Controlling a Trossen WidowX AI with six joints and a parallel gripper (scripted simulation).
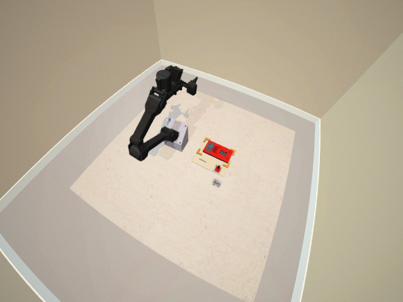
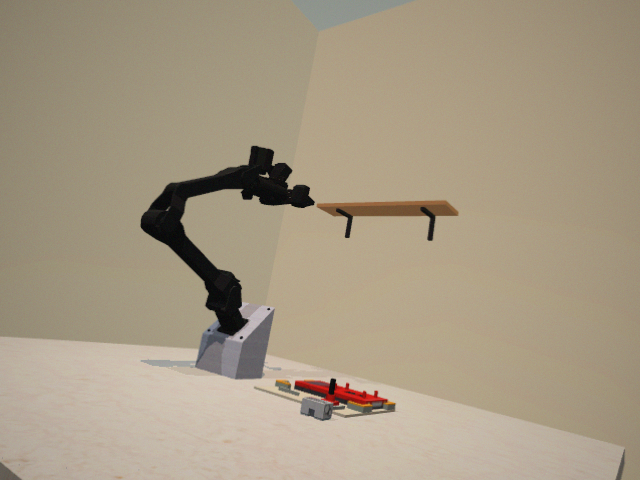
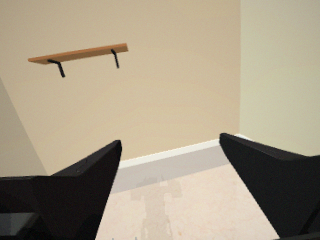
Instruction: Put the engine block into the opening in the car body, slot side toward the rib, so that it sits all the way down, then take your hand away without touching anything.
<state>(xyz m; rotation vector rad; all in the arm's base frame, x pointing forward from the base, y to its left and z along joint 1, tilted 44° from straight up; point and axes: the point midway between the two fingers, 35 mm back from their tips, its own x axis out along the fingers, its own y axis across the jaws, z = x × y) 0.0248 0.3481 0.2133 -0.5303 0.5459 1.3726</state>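
Now: gripper tip 510 mm above the grey engine block, 350 mm short of it and 270 mm to the left of it. Round my gripper tip: black peg (480 mm below, 320 mm ahead, 160 mm to the right).
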